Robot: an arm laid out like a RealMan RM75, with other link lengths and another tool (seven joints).
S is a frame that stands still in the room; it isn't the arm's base.
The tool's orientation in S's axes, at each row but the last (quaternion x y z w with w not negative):
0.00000, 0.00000, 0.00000, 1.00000
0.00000, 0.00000, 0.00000, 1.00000
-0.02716, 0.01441, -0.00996, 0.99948
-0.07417, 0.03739, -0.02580, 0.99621
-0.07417, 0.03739, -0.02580, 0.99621
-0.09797, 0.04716, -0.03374, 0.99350
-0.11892, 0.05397, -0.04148, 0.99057
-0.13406, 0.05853, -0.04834, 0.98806
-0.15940, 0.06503, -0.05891, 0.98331
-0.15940, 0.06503, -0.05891, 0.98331
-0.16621, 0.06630, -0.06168, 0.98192
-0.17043, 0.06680, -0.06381, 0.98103
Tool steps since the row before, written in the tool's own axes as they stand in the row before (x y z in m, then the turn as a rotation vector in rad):
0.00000, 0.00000, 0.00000, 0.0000, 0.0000, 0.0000
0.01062, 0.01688, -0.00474, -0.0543, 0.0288, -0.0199
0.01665, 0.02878, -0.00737, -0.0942, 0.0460, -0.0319
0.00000, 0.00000, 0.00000, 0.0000, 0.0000, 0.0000
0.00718, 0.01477, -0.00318, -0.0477, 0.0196, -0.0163
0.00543, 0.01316, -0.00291, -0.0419, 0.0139, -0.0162
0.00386, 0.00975, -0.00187, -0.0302, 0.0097, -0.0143
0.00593, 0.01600, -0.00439, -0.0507, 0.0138, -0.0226
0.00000, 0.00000, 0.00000, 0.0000, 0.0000, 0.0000
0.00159, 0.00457, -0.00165, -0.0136, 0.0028, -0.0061
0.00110, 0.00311, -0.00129, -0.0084, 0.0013, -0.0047
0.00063, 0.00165, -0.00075, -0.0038, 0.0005, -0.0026
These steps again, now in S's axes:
0.00000, 0.00000, 0.00000, 0.0000, 0.0000, 0.0000
0.01062, 0.01688, -0.00474, -0.0543, 0.0288, -0.0199
0.01697, 0.02799, -0.00940, -0.0942, 0.0461, -0.0317
0.00000, 0.00000, 0.00000, 0.0000, 0.0000, 0.0000
0.00758, 0.01372, -0.00585, -0.0479, 0.0197, -0.0156
0.00586, 0.01191, -0.00592, -0.0424, 0.0137, -0.0149
0.00428, 0.00864, -0.00452, -0.0309, 0.0090, -0.0132
0.00657, 0.01355, -0.00914, -0.0519, 0.0130, -0.0202
0.00000, 0.00000, 0.00000, 0.0000, 0.0000, 0.0000
0.00176, 0.00358, -0.00319, -0.0140, 0.0026, -0.0052
0.00120, 0.00235, -0.00237, -0.0088, 0.0009, -0.0039
0.00067, 0.00120, -0.00133, -0.0041, 0.0002, -0.0022

